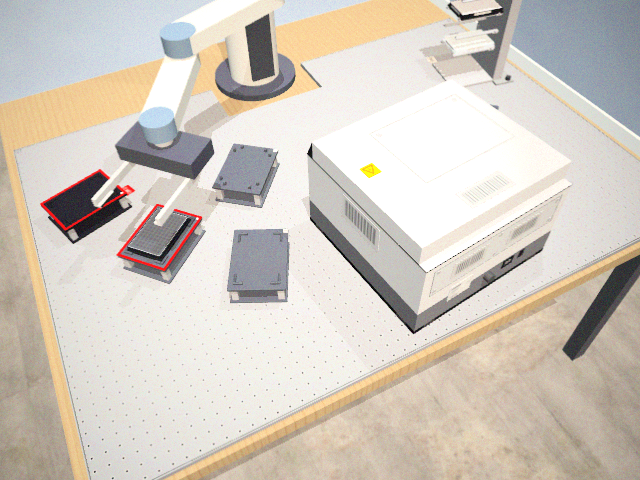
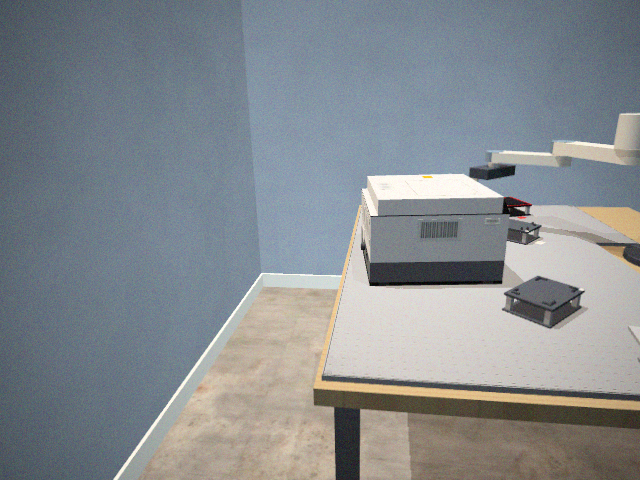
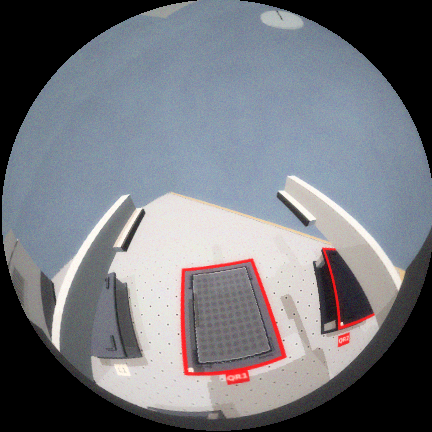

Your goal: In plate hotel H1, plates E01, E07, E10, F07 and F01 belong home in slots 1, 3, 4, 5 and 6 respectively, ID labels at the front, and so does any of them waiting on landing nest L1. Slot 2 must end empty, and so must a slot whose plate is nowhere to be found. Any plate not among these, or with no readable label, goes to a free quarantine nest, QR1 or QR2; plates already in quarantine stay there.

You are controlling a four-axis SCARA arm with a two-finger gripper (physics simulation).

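Places are measured from the arm's base along level axes (x right, y ahead, z up), in metres.
Pixels of known places: gripper, fingertip midpoint: [image 1: 125,212] [image 3: 210,191]; arm's base, origin of the base link: [image 1: 255,77].
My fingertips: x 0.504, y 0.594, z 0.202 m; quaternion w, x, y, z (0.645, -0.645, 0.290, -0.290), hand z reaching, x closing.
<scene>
Ahead of a thing's pixels: the offset from my fingertips to its top centre. "pt": to the spot under its first point.
My gripper [image 1: 127,211] [image 3: 210,191] is open and empty, its fingers apart above quarantine nest QR1 {dx -0.048, dy -0.041, dz -0.133 m} [image 1: 143,262] [image 3: 187,320]. A dark-rimmed plate with a grid of wells {pt dx -0.047, dy -0.035, dz -0.125 m} [image 1: 159,233] [image 3: 230,315] lies flat on QR1; no ID label is readable on it. The red-edged black nest QR2 {dx +0.081, dy -0.242, dz -0.135 m} [image 1: 82,200] [image 2: 518,203] [image 3: 352,292] bears no plate. Landing nest L1 {dx -0.217, dy +0.120, dz -0.133 m} [image 1: 258,263] [image 3: 106,320] bears no plate. Plate hotel H1 {pt dx -1.123, dy -0.207, dz -0.058 m} [image 1: 504,41] shows partly at the top right, with a dark plate {dx -1.064, dy -0.288, dz +0.029 m} [image 1: 475,7] above a pale plate {dx -1.064, dy -0.288, dz -0.077 m} [image 1: 470,43]; slot numbers and labels cannot be read.
A large white instrument {dx -0.591, dy +0.199, dz +0.066 m} [image 1: 439,165] [image 2: 436,232] stands right of the nests. A grey nest with round pins {dx -0.301, dy -0.157, dz -0.129 m} [image 1: 247,167] stands behind L1. Another grey nest {dx -0.903, dy -0.070, dz -0.133 m} [image 2: 542,292] stands at the instrument's other side. The arm's round base [image 1: 255,85] is at the back.
</scene>
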